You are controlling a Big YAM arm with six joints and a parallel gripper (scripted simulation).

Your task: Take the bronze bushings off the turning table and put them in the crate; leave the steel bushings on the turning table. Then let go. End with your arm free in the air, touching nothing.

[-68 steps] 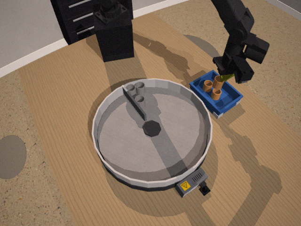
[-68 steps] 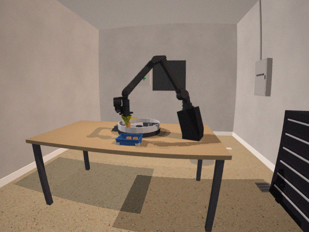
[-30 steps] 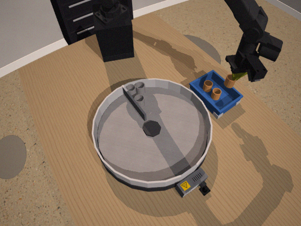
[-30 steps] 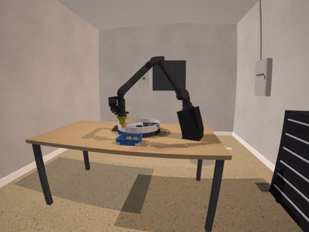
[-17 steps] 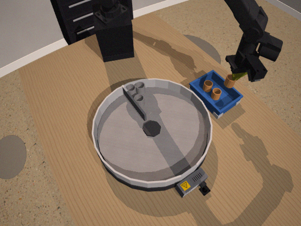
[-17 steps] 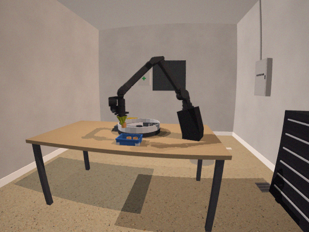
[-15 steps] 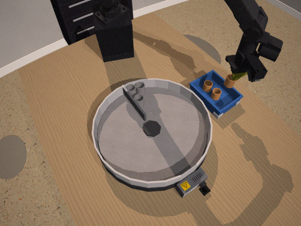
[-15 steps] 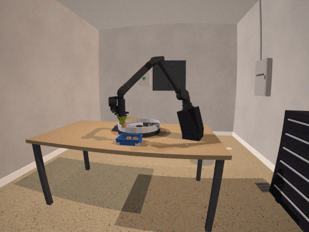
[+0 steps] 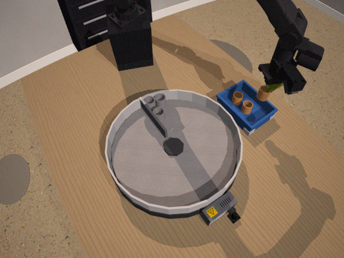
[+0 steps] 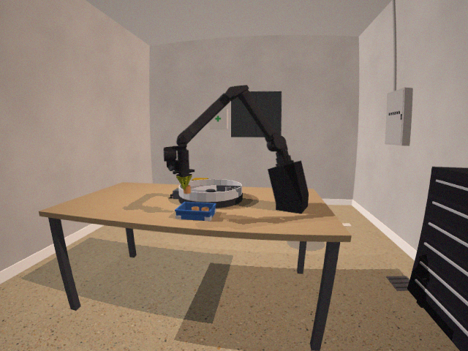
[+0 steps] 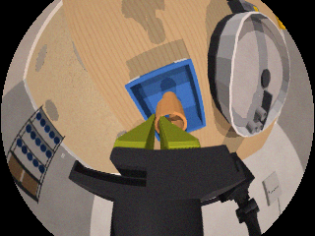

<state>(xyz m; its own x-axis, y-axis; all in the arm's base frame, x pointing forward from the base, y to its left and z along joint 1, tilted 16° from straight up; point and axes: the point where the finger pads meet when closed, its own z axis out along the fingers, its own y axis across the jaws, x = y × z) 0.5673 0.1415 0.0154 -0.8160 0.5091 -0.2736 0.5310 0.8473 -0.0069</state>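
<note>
My hand is 60 mm past the crate, 10 mm to the left of it and 130 mm above it. Round my hand: grey turning table: 110 mm behind, 330 mm to the right, 100 mm below.
</note>
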